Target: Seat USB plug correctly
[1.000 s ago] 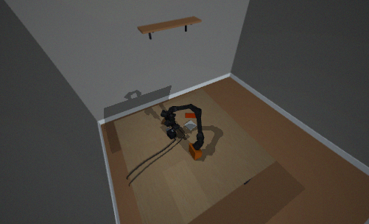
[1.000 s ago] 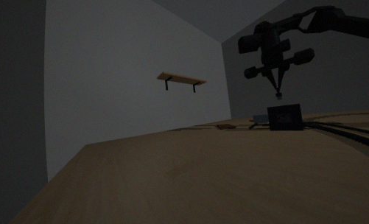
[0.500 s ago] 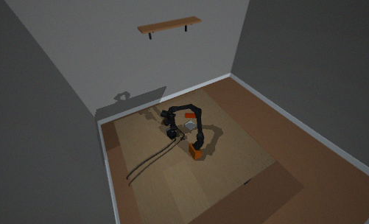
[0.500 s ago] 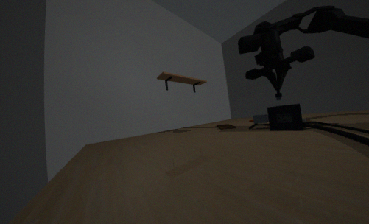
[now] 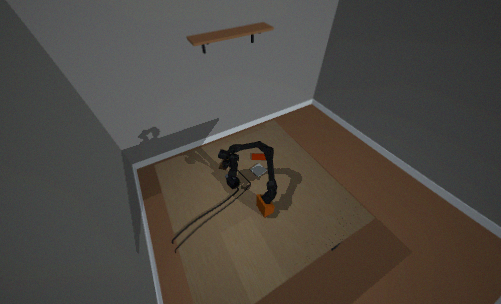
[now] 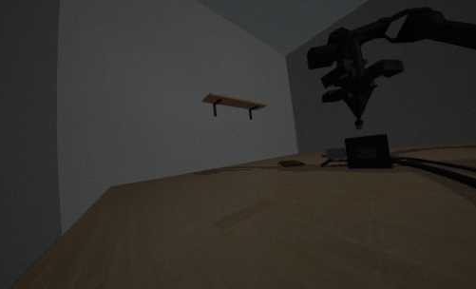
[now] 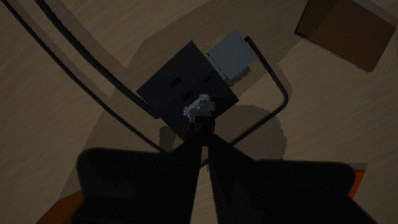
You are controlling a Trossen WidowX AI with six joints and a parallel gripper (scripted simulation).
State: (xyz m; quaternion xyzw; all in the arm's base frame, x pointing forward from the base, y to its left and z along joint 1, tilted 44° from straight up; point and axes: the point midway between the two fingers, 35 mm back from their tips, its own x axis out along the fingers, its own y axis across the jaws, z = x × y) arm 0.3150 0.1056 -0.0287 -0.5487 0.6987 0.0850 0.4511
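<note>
The metal USB plug lies 20 mm below my gripper tip. Round my gripper tip: flat brown plate 230 mm ahead, 10 mm to the right, 130 mm below.
</note>
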